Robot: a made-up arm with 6 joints.
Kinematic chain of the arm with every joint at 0, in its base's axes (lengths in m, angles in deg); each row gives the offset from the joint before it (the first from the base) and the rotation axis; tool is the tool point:
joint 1: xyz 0 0 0.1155 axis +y
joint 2: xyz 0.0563 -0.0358 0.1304 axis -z
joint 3: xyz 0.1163 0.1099 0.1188 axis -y
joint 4: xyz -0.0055 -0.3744 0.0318 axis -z
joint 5: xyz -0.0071 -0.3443 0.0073 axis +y
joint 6: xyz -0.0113 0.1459 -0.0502 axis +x
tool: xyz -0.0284 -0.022 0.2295
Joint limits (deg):
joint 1: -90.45..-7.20
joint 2: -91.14..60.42
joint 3: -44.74..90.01
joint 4: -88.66..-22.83
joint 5: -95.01..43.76
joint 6: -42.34..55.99
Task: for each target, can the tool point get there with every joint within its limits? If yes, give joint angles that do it. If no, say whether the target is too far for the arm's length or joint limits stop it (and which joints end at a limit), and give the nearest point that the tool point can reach.
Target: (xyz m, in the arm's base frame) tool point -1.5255 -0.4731 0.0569
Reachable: no: too far | nearest point -0.6804 -0.3350 0.0894 | short by 0.857 m
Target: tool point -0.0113 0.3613 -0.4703
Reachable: no: joint limits stop it (at a limit: joint 1, joint 2, joint 3, joint 4) | nearest point -0.2393 -0.1635 -0.2421 | short by 0.616 m
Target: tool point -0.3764 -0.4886 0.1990
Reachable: yes | joints -72.55 8.70 45.15 -34.32 -20.54 -13.76
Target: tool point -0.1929 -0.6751 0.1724
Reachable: yes | joints -83.32 41.77 -20.41 -74.15 -65.63 35.16
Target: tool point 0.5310 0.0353 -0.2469
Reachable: no: joint limits stop it (at a limit: joint 1, joint 3, joint 4, joint 5, joint 6) | nearest point 0.5659 0.0495 0.1547 | short by 0.403 m
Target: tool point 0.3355 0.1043 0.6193
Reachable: yes | joints -15.60 -60.27 -22.29 -72.69 24.05 -20.66
